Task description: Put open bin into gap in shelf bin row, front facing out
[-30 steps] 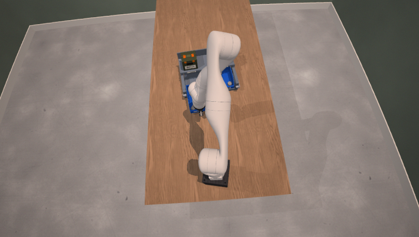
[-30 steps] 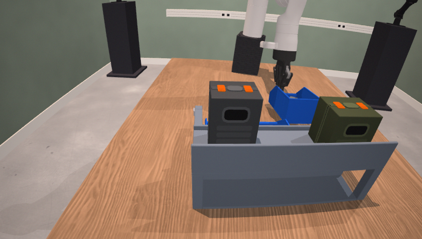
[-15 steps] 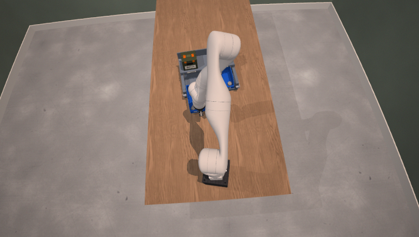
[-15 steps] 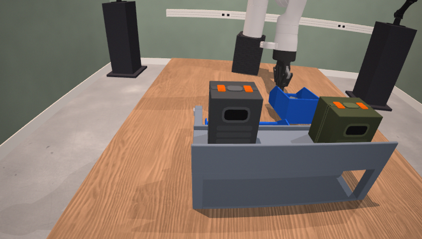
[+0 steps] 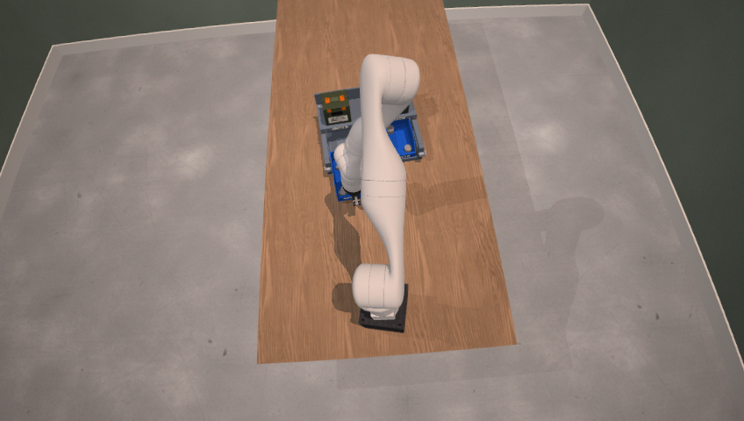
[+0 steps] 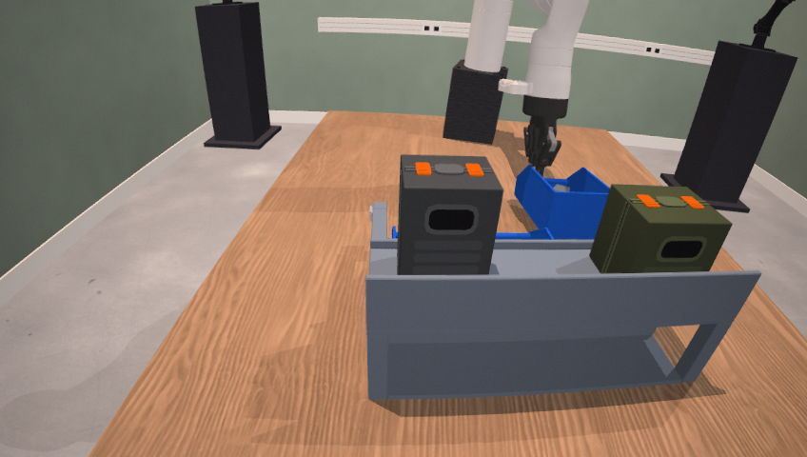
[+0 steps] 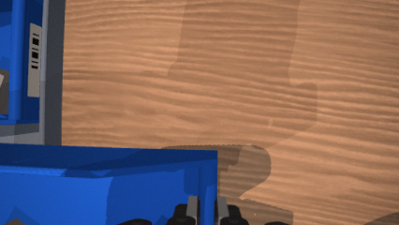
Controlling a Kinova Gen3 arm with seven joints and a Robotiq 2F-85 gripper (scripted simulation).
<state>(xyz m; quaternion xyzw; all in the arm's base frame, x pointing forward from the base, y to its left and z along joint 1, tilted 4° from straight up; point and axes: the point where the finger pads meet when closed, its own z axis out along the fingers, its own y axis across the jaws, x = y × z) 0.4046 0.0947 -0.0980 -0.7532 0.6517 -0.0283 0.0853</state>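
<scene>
My hand is 130 mm short of the grey part, 60 mm to the right of it and 20 mm above it. The rest, counted from my hand: grey shelf: 270 mm ahead, 60 mm to the right.
</scene>
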